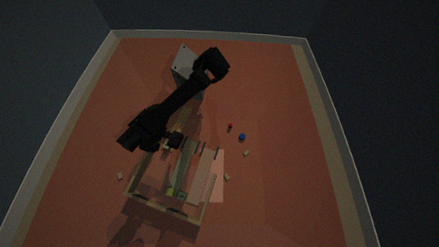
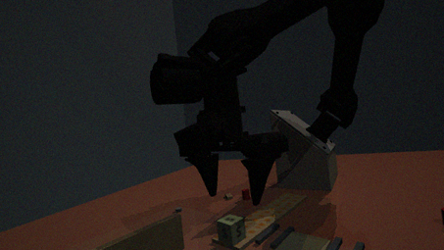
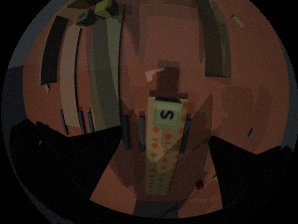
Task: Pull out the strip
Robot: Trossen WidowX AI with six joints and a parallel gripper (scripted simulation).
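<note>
The dotted strip lies 90 mm behind my gripper tip, 20 mm to the left of it and 60 mm below it. The rest, counted from my gripper tip: blue disc: 80 mm behind, 350 mm to the left, 60 mm below.
</note>
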